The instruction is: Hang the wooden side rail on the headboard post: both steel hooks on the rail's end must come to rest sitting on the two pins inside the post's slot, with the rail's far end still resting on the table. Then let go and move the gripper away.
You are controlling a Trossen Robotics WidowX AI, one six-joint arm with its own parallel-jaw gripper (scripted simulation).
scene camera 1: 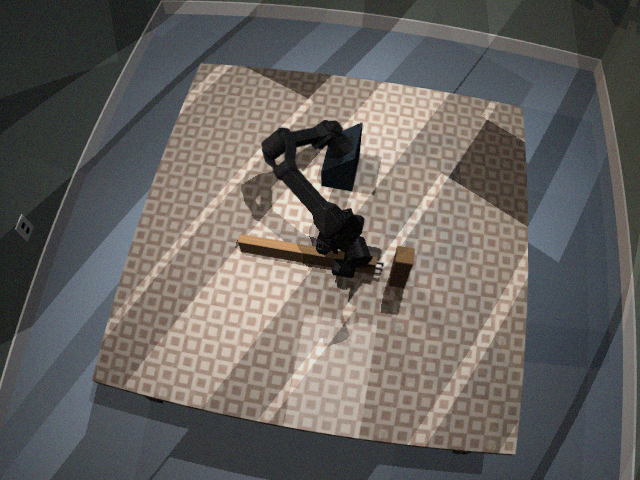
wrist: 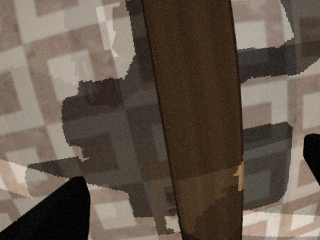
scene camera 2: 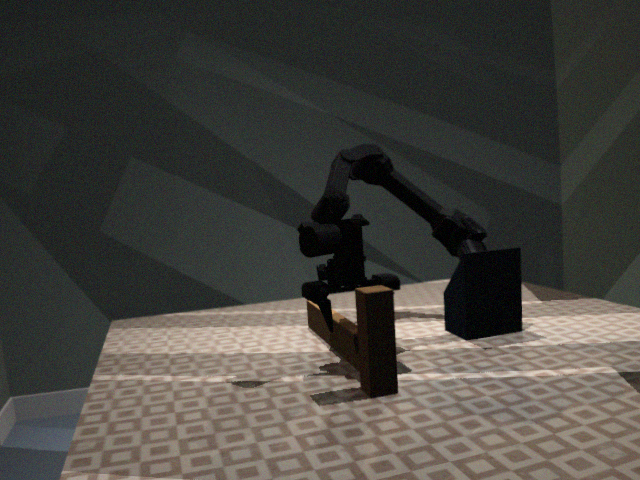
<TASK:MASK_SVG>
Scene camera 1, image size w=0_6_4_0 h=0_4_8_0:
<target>gripper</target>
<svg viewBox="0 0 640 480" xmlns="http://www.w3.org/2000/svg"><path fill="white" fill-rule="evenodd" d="M319 232L316 240L318 253L327 255L328 252L333 251L334 254L338 254L338 249L345 252L344 260L334 259L332 274L353 278L356 267L352 267L347 260L348 256L345 247L339 246L335 248ZM354 214L360 221L361 235L365 218L361 215Z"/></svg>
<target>wooden side rail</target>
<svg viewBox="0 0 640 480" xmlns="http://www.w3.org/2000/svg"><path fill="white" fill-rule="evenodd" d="M384 263L377 262L378 257L371 256L371 262L364 266L356 267L355 272L375 275L376 269L382 272L382 268L376 267L377 264L383 267ZM238 239L240 250L244 253L331 268L333 267L334 259L344 260L345 255L343 251L338 251L338 254L330 251L327 255L318 253L314 246L240 234Z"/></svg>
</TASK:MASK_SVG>
